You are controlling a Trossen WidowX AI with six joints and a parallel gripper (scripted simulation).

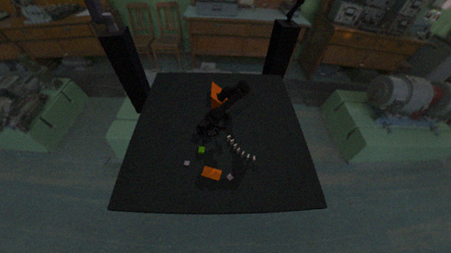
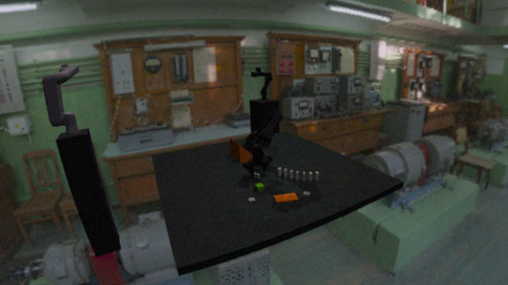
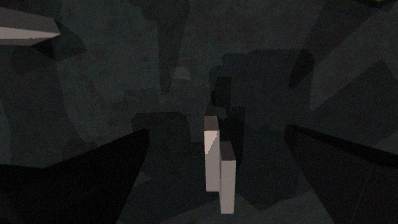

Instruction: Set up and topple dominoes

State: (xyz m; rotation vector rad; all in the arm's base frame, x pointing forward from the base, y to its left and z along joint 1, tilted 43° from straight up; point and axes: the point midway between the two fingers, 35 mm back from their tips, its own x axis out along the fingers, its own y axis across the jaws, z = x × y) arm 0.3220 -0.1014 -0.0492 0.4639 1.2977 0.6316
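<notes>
Now: gripper tip 110 mm short of the green cube, 70 mm to the left of it and 10 mm above it. The rest, counted from my gripper tip: flat orange plate (280 mm ahead, 20 mm to the right, 20 mm below).
</notes>
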